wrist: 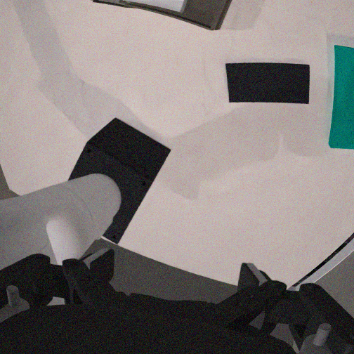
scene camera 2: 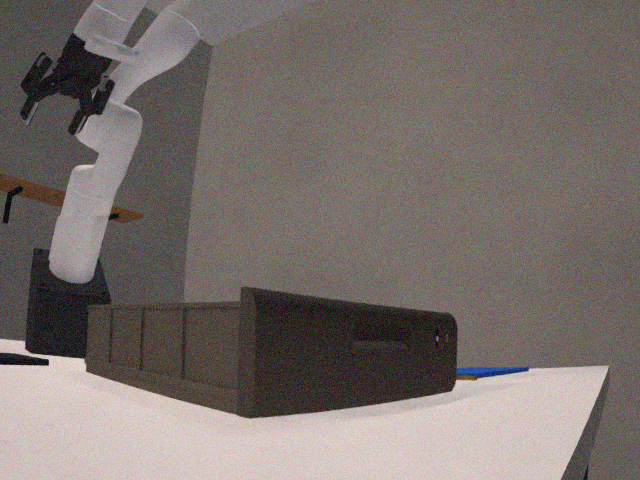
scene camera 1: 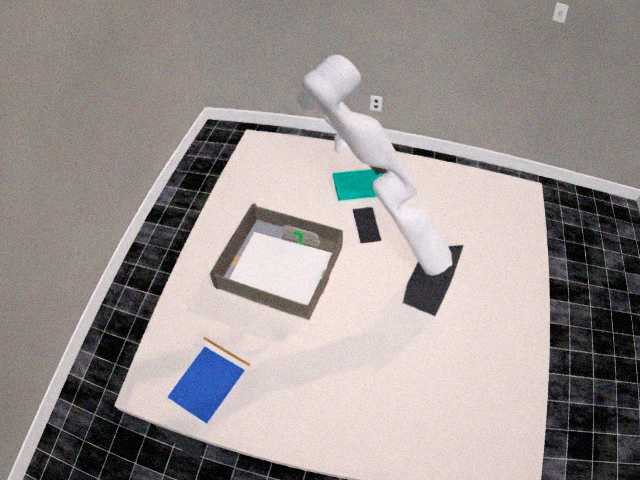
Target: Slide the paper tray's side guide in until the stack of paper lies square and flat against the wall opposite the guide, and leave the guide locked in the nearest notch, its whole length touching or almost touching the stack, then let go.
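Frame: origin at the arm's base, x ahead, y left, z up, level; metres.
Seen in the pictures: gripper, between the fingertips: point(scene camera 2: 48, 128); arm's base, origin of its link: point(scene camera 2: 71, 270) point(scene camera 1: 437, 264).
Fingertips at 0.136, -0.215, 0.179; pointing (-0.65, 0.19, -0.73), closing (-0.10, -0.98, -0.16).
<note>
Pixels of each thing's top centre, then the offset from my fingertips to it, as dx, dy, dz. "spot": a spot on its surface instead.
- brown paper tray, centre of its top: point(scene camera 2: 262, 307) point(scene camera 1: 276, 249) +0.341, +0.088, -0.246
- white paper stack, centre of its top: point(scene camera 1: 280, 268) +0.333, +0.119, -0.302
- side guide, centre of its top: point(scene camera 1: 299, 231) +0.272, +0.006, -0.260
- teal slab, centre of its top: point(scene camera 1: 361, 182) +0.042, -0.271, -0.323
- black slab, centre of its top: point(scene camera 1: 366, 223) +0.042, -0.077, -0.333
- blue slab, centre of its top: point(scene camera 2: 470, 370) point(scene camera 1: 205, 383) +0.560, +0.511, -0.333
- thin brown stick, centre of its top: point(scene camera 1: 225, 350) +0.501, +0.397, -0.334
- small orange part, a spot on its surface: point(scene camera 1: 235, 260) spot: +0.485, +0.070, -0.322
The brown paper tray point(scene camera 1: 230, 249) point(scene camera 2: 356, 356) point(wrist: 216, 15) stands on the table. In scene camera 1 the white paper stack point(scene camera 1: 281, 268) lies inside it, reaching close to the near wall; whether it touches that wall is hard to tell. The side guide point(scene camera 1: 310, 237), a grey-beige plate with a green tab point(scene camera 1: 298, 236), stands near the far wall, beside the stack's far edge. Its exact gap to the stack is unclear. My gripper point(scene camera 2: 50, 126) point(wrist: 175, 271) is open and empty, high above the table and away from the tray.
A teal slab point(scene camera 1: 354, 184) point(wrist: 344, 100) and a black slab point(scene camera 1: 367, 224) point(scene camera 2: 23, 359) point(wrist: 268, 83) lie between tray and arm. A blue slab point(scene camera 1: 206, 384) point(scene camera 2: 491, 370) and a thin brown stick point(scene camera 1: 226, 351) lie beyond the tray's near wall. A small orange part point(scene camera 1: 235, 260) is at the tray's left wall.
</note>
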